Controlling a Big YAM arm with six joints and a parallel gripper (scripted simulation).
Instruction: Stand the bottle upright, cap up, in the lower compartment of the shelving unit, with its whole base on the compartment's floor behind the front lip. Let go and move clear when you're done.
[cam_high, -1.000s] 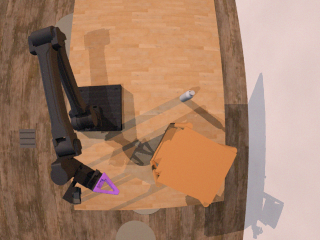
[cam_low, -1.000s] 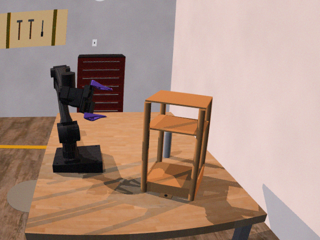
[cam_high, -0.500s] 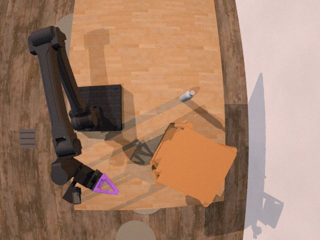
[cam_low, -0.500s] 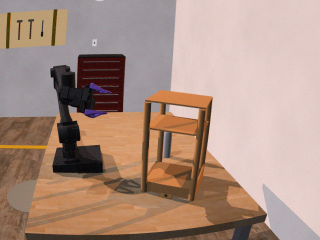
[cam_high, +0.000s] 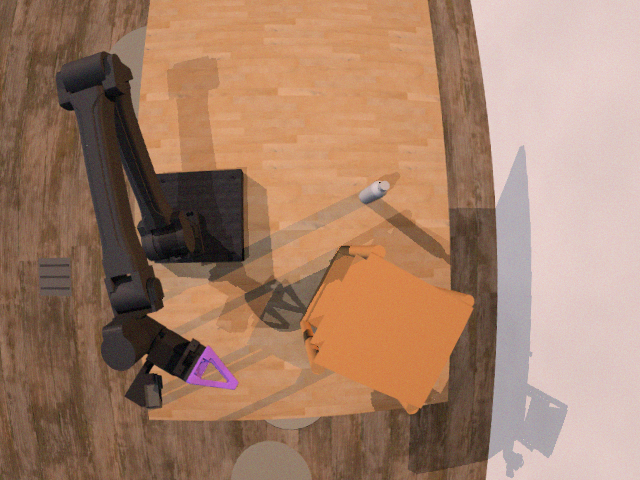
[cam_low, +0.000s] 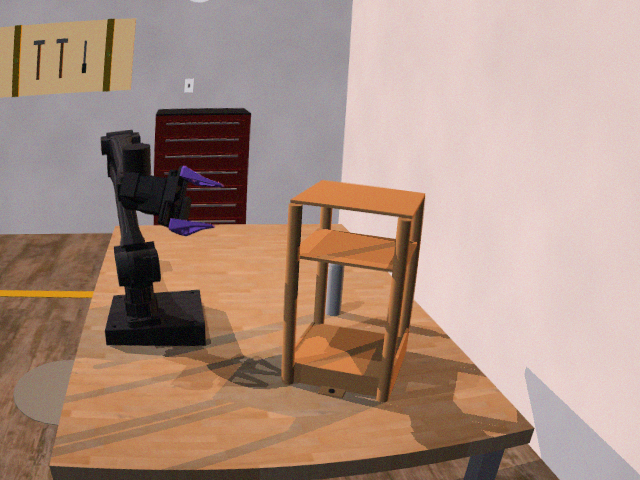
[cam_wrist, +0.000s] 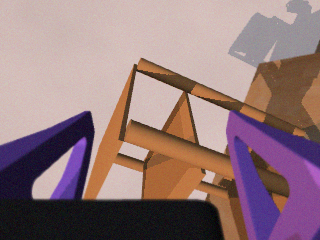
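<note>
My gripper is now 390 mm short of the grey bottle, 300 mm to the right of it and 260 mm above it. Also, from my hand: shelving unit (300 mm ahead, 190 mm below, 20 mm to the left).
</note>
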